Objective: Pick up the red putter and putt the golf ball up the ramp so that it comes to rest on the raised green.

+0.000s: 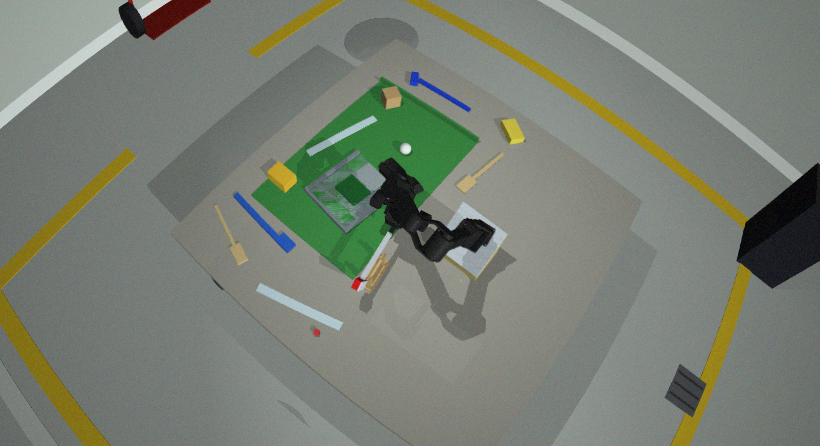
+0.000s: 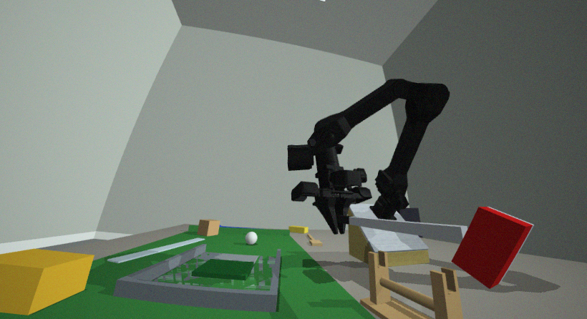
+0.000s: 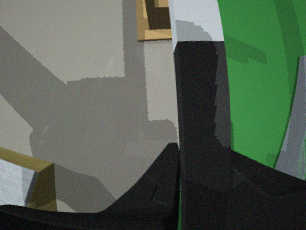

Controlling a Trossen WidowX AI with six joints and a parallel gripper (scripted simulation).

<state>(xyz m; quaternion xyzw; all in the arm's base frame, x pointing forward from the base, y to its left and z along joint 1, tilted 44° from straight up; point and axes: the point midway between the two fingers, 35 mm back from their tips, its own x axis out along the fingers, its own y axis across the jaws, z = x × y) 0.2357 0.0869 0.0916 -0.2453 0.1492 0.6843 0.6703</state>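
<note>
Now: the red putter 2 cm behind my gripper tip, 11 cm to the left of it and 2 cm above it. The rest, counted from my gripper tip: white golf ball 18 cm ahead, 31 cm to the right, 6 cm below; wooden rack 2 cm behind, 14 cm to the left, 5 cm below; small red cube 41 cm to the left, 8 cm below.
</note>
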